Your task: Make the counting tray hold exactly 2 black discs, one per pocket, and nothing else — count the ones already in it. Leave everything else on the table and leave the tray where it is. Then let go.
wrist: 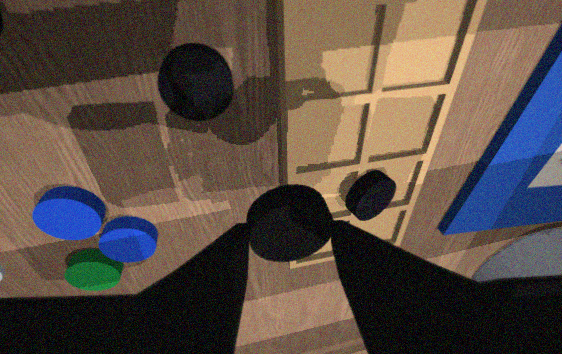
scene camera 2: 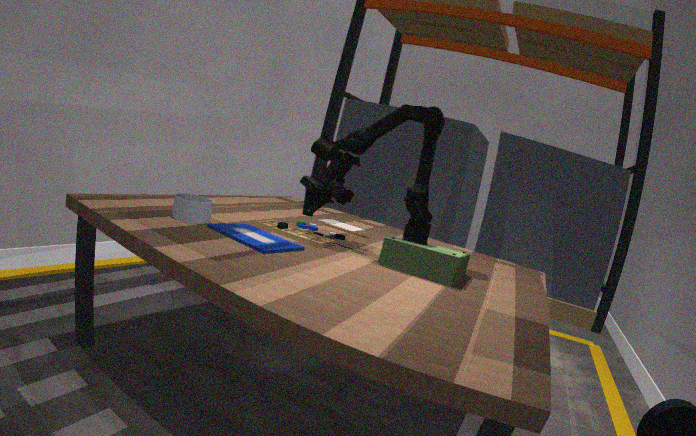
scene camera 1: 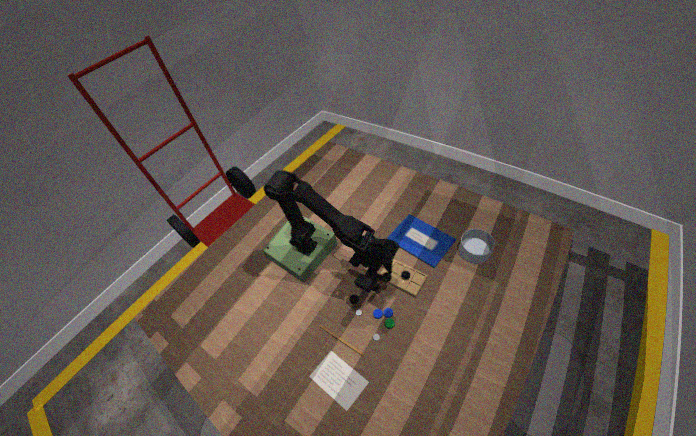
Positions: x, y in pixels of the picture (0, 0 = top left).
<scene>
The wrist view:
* my gripper: 290, 232
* tan counting tray: 358, 93
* green disc: 90, 269, on the table
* grey bowl: 527, 257, on the table
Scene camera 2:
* my gripper: 306, 212
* tan counting tray: 294, 233
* grey bowl: 189, 208
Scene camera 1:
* my gripper: 387, 277
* tan counting tray: 412, 285
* grey bowl: 476, 246
</scene>
